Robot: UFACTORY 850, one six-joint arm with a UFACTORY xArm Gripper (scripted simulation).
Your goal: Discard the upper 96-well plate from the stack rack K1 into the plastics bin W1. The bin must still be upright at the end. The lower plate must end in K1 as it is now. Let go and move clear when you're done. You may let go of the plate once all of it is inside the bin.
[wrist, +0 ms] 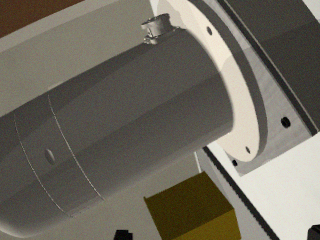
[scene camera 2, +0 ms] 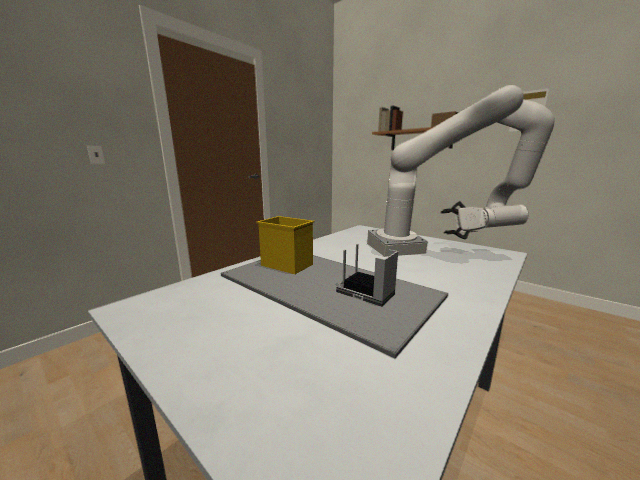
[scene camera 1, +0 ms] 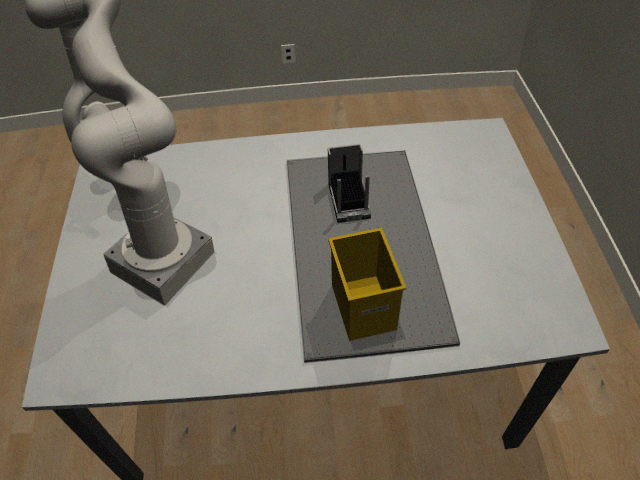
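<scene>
There's a yellow plastics bin W1 (scene camera 1: 363, 261) that I can see here, and scene camera 2 shows me the yellow plastics bin W1 (scene camera 2: 286, 244) as well.
</scene>
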